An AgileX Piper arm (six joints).
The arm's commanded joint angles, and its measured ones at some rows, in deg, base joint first. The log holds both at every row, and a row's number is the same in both.
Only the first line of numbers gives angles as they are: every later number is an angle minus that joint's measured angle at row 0.
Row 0, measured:
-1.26 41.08 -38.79 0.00 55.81 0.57
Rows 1 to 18, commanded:
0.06 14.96 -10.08 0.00 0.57 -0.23
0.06 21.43 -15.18 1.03 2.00 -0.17
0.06 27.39 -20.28 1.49 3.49 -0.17
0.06 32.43 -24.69 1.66 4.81 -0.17
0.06 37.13 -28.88 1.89 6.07 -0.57
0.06 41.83 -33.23 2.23 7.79 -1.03
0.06 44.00 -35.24 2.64 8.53 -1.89
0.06 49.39 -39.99 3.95 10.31 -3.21
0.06 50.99 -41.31 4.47 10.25 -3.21
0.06 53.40 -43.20 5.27 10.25 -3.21
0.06 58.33 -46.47 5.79 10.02 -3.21
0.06 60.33 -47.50 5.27 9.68 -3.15
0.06 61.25 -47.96 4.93 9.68 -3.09
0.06 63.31 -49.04 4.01 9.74 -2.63
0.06 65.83 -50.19 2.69 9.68 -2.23
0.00 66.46 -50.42 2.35 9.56 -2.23
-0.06 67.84 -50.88 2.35 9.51 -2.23
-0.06 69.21 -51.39 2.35 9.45 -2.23
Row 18, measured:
0.00 67.38 -50.59 2.75 9.74 -2.58
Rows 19 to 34, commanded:
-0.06 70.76 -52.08 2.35 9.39 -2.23
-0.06 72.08 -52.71 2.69 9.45 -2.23
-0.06 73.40 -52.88 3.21 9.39 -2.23
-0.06 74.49 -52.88 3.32 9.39 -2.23
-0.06 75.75 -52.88 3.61 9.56 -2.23
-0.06 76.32 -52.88 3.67 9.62 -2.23
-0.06 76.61 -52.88 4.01 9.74 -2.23
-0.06 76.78 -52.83 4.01 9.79 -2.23
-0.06 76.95 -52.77 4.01 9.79 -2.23
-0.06 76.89 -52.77 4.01 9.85 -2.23
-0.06 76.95 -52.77 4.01 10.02 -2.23
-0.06 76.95 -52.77 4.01 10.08 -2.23
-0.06 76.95 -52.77 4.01 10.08 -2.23
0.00 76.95 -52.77 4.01 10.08 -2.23
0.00 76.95 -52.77 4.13 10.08 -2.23
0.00 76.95 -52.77 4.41 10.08 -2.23
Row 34, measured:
0.00 76.66 -52.60 3.78 9.79 -2.58
